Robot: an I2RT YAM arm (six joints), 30 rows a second.
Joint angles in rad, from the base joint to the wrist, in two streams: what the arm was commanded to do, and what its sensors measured. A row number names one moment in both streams.
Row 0, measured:
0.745 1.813 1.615 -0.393 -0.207 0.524
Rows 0 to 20, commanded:
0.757 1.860 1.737 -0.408 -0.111 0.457
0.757 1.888 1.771 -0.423 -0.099 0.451
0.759 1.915 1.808 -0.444 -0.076 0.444
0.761 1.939 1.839 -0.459 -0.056 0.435
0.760 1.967 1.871 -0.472 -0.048 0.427
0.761 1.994 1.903 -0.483 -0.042 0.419
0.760 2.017 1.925 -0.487 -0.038 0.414
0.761 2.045 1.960 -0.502 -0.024 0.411
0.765 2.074 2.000 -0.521 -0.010 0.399
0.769 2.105 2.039 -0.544 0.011 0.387
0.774 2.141 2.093 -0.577 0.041 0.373
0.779 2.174 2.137 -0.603 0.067 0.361
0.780 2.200 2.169 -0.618 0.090 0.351
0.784 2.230 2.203 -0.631 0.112 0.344
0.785 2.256 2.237 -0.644 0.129 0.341
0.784 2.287 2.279 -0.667 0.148 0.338
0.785 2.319 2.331 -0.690 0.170 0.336
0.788 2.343 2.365 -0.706 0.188 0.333
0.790 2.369 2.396 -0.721 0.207 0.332
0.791 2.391 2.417 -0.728 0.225 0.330
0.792 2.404 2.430 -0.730 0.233 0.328
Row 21, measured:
0.783 2.394 2.350 -0.708 0.139 0.359
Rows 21 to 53, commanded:
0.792 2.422 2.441 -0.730 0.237 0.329
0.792 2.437 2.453 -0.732 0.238 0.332
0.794 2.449 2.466 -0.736 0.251 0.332
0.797 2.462 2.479 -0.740 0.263 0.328
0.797 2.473 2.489 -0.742 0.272 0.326
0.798 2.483 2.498 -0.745 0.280 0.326
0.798 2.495 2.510 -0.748 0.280 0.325
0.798 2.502 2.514 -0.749 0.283 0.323
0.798 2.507 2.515 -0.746 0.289 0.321
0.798 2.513 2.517 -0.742 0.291 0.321
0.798 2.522 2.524 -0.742 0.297 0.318
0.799 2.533 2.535 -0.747 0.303 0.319
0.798 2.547 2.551 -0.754 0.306 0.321
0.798 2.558 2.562 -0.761 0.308 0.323
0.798 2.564 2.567 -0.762 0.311 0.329
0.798 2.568 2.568 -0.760 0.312 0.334
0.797 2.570 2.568 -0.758 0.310 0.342
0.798 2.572 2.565 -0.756 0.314 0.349
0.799 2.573 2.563 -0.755 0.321 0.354
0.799 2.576 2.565 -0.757 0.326 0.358
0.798 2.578 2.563 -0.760 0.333 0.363
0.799 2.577 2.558 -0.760 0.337 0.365
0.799 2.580 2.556 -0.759 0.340 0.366
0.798 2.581 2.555 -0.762 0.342 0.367
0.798 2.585 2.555 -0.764 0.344 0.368
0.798 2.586 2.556 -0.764 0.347 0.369
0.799 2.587 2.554 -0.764 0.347 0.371
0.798 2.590 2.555 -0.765 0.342 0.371
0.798 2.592 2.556 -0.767 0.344 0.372
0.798 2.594 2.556 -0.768 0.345 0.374
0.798 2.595 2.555 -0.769 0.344 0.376
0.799 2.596 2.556 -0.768 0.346 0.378
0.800 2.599 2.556 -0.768 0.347 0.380
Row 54, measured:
0.793 2.585 2.520 -0.787 0.292 0.358
